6 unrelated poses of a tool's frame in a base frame.
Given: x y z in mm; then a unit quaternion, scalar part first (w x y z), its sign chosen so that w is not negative.
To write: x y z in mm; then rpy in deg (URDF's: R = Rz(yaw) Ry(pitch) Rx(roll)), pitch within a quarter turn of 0, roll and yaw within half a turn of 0. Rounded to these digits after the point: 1 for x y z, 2 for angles.
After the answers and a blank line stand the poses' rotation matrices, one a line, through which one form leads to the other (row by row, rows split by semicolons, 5 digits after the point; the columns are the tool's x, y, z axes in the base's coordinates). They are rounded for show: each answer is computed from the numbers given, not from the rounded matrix.
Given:
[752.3 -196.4 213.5 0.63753 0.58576 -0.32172 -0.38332]
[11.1 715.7 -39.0 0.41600 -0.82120 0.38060 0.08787]
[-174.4 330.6 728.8 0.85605 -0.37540 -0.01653 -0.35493]
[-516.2 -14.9 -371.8 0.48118 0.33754 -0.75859 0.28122]
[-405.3 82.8 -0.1 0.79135 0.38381 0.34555 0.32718]
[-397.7 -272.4 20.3 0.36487 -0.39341 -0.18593 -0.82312]
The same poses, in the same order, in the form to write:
[752.3 -196.4 213.5 83.87 2.23 -60.03]
[11.1 715.7 -39.0 -136.01 27.45 -38.46]
[-174.4 330.6 728.8 -41.33 -17.14 -38.53]
[-516.2 -14.9 -371.8 -164.95 -66.91 -142.00]
[-405.3 82.8 -0.1 60.76 17.20 55.06]
[-397.7 -272.4 20.3 1.75 -51.57 -133.03]

0.49912 0.11185 -0.85928; -0.86566 0.01990 -0.50024; -0.03885 0.99353 0.10676
0.69485 -0.69820 0.17234; -0.55199 -0.36418 0.75012; -0.46098 -0.61635 -0.63845
0.74750 0.62009 0.23818; -0.59527 0.46620 0.65446; 0.29478 -0.63099 0.71760
-0.30907 -0.78274 -0.54018; -0.24147 0.61397 -0.75149; 0.91987 -0.10183 -0.37877
0.54710 -0.25258 0.79805; 0.78308 0.49128 -0.38134; -0.29575 0.83357 0.46657
-0.42420 0.74696 0.51197; -0.45437 -0.66460 0.59317; 0.78333 0.01900 0.62132

